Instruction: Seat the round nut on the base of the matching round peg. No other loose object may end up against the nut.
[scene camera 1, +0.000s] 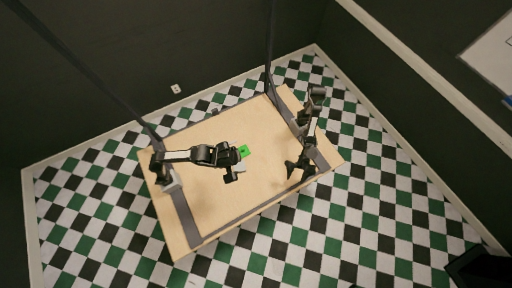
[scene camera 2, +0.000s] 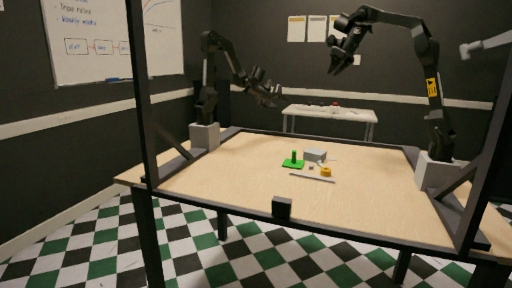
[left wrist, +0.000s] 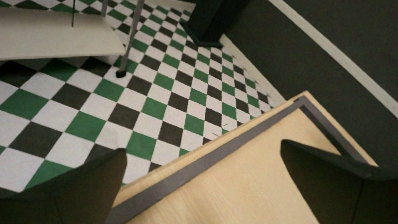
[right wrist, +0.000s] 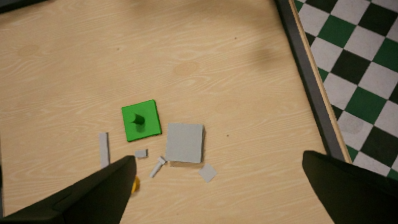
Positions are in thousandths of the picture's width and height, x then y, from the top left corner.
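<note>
Left wrist view: my left gripper (left wrist: 511, 672) visible. Grey block out of frame in the left wrist view. Scene camera 2: my right gripper (scene camera 2: 647, 259). Right wrist view: right gripper (right wrist: 549, 717), grey block (right wrist: 464, 641).
</note>
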